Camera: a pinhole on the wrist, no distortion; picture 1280 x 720 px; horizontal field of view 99.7 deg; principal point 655.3 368.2 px. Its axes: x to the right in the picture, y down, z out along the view. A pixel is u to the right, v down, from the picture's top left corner.
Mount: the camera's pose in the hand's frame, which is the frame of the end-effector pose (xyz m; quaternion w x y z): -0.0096 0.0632 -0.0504 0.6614 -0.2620 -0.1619 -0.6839
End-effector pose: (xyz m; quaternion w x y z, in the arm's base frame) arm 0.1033 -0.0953 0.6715 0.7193 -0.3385 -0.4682 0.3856
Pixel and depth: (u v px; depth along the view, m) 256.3 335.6 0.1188
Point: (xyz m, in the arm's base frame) 0.0581 -0.0001 0.4977
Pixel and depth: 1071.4 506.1 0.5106
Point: -0.3844 0.1593 0.9254
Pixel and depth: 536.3 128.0 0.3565
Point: -0.2080 -0.0079 0.4047
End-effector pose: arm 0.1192 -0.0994 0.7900 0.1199 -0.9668 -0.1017 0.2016
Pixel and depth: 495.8 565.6 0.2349
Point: 0.2162 -0.2908 0.6033
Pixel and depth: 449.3 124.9 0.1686
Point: 0.0720 -0.3097 0.7007
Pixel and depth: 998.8 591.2 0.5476
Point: 0.1632 0.0126 0.1593
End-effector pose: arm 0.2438 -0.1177 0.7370 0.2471 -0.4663 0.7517 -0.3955
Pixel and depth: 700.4 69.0 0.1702
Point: 0.2796 -0.0476 0.5485
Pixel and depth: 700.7 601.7 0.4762
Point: 0.2289 -0.4028 0.3125
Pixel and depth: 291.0 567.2 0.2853
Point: 0.0375 -0.1634 0.3945
